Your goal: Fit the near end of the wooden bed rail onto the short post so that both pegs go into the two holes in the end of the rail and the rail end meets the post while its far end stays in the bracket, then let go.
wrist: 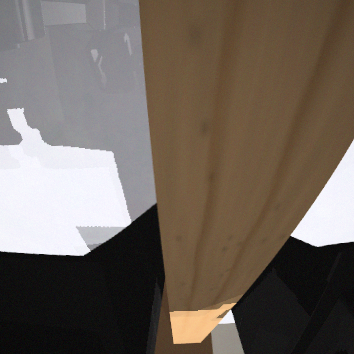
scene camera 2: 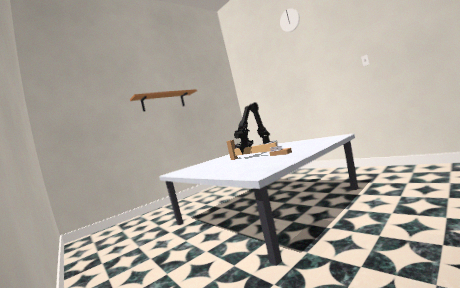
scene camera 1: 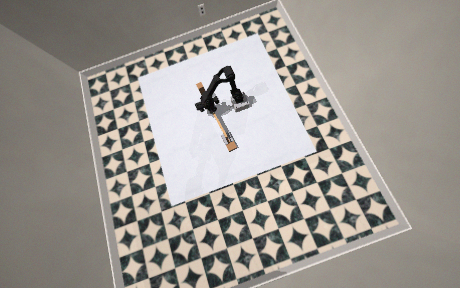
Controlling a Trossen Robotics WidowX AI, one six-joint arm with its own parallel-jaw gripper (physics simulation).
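Pixels of known places: gripper, fingertip midpoint: [scene camera 2: 243, 153]; arm's base, origin of the base link: [scene camera 2: 266, 142] [scene camera 1: 238, 99].
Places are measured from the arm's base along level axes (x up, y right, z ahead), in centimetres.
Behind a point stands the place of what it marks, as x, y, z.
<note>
The wooden rail [scene camera 1: 220, 124] {1.6, -16.6, 22.5} [scene camera 2: 262, 148] {-1.4, -15.9, 24.0} [wrist: 240, 140] runs between the upright short post [scene camera 1: 199, 85] {10.0, 18.7, 28.0} [scene camera 2: 231, 150] {0.9, 17.2, 30.1} and the metal bracket [scene camera 2: 275, 145] {-0.5, -28.3, 21.8} by a wooden block. My gripper [scene camera 1: 210, 109] {-3.5, 6.3, 26.5} [scene camera 2: 243, 148] {-3.5, 6.3, 26.5} [wrist: 187, 206] {-3.5, 6.3, 26.5} is shut on the rail near its post end. In the wrist view the rail slants across between the black fingers, with a lit patch low down and a darker brown strip beneath it. In scene camera 2 the rail end is close beside the post; contact cannot be told. Its far end is at the bracket. The pegs and holes are hidden or too small to see.
A wooden block [scene camera 1: 232, 146] {-4.5, -36.7, 19.2} [scene camera 2: 281, 152] {-6.1, -34.8, 24.2} lies on the white table [scene camera 1: 265, 130] {-8.0, -32.5, -13.1} [scene camera 2: 215, 172] {-8.0, -10.5, 70.5} beside the bracket. The arm's base [scene camera 1: 242, 104] {0.2, -5.6, -1.2} stands on the table to the right of the rail in scene camera 1. A wall shelf [scene camera 2: 164, 95] hangs behind.
</note>
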